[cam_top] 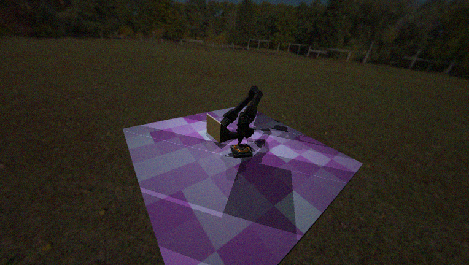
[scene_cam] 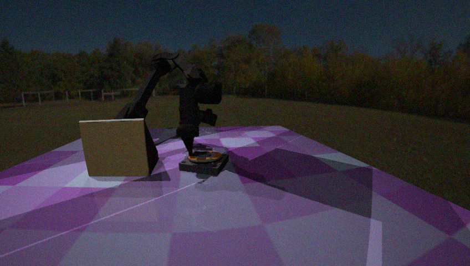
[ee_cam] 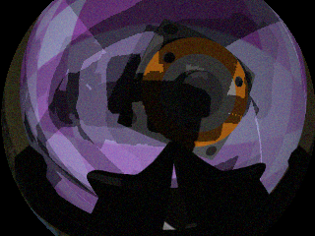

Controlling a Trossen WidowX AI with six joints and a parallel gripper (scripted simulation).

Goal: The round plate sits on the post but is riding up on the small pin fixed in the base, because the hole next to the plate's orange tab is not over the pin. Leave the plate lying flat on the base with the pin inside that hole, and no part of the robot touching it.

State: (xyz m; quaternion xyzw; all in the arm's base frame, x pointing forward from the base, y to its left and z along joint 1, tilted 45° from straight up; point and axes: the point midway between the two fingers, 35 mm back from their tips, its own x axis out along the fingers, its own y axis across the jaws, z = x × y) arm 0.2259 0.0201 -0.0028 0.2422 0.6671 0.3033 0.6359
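Now: the base 5 cm ahead of my gripper tip, 2 cm to the right of it and 2 cm below it.
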